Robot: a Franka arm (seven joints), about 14 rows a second.
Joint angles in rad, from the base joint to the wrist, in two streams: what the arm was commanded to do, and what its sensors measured. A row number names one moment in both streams.
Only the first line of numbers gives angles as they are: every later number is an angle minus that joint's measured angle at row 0.
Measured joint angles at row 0: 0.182 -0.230 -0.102 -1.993 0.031 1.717 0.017
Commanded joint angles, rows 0 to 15: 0.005 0.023 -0.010 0.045 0.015 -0.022 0.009; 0.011 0.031 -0.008 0.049 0.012 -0.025 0.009; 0.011 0.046 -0.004 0.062 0.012 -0.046 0.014; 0.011 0.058 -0.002 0.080 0.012 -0.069 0.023; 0.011 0.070 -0.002 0.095 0.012 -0.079 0.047; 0.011 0.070 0.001 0.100 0.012 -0.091 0.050; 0.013 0.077 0.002 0.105 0.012 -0.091 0.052; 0.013 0.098 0.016 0.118 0.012 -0.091 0.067; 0.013 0.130 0.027 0.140 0.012 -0.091 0.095; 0.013 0.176 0.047 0.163 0.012 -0.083 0.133; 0.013 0.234 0.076 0.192 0.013 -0.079 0.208; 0.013 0.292 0.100 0.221 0.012 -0.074 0.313; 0.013 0.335 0.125 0.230 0.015 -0.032 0.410; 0.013 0.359 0.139 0.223 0.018 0.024 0.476; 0.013 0.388 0.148 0.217 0.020 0.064 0.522; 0.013 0.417 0.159 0.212 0.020 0.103 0.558
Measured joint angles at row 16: 0.013 0.345 0.149 0.171 0.000 0.066 0.469
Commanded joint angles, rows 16 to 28: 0.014 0.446 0.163 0.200 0.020 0.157 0.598; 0.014 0.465 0.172 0.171 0.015 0.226 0.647; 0.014 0.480 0.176 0.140 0.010 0.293 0.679; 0.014 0.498 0.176 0.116 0.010 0.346 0.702; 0.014 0.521 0.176 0.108 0.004 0.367 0.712; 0.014 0.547 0.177 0.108 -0.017 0.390 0.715; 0.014 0.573 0.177 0.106 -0.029 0.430 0.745; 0.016 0.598 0.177 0.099 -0.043 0.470 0.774; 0.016 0.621 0.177 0.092 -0.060 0.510 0.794; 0.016 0.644 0.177 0.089 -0.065 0.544 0.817; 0.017 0.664 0.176 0.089 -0.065 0.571 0.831; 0.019 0.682 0.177 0.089 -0.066 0.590 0.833; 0.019 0.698 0.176 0.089 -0.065 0.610 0.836
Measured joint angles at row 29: 0.015 0.671 0.173 0.085 -0.041 0.572 0.793
